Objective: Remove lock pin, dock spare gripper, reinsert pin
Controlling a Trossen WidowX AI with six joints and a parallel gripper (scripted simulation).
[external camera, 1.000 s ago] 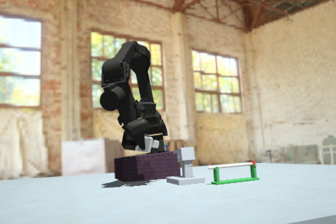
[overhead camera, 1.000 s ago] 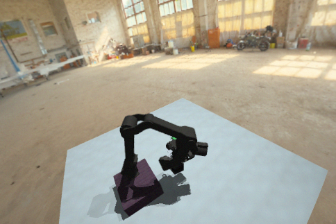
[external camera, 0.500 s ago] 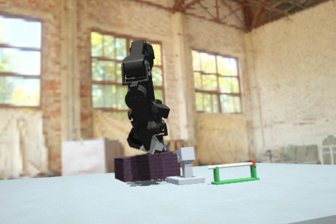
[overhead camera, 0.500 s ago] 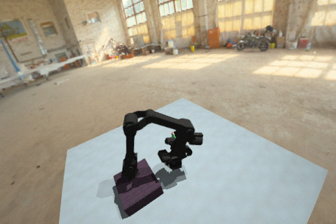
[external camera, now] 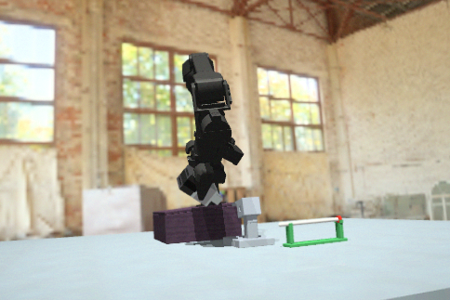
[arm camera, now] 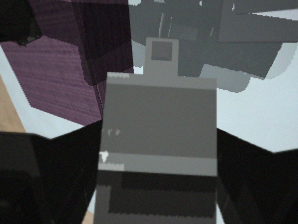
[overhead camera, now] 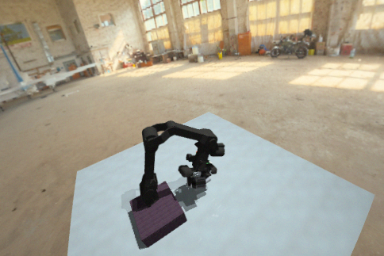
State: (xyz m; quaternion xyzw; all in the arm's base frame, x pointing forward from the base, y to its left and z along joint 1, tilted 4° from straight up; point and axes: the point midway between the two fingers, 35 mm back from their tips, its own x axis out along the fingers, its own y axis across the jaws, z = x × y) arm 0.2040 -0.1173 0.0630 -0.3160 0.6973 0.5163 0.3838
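The green rack is 210 mm ahead of my gripper tip, 160 mm to the left of it and 90 mm below it. The rest, counted from my gripper tip: grey mount: 90 mm ahead, 70 mm to the left, 70 mm below; then spare gripper: 10 mm ahead, 10 mm above.
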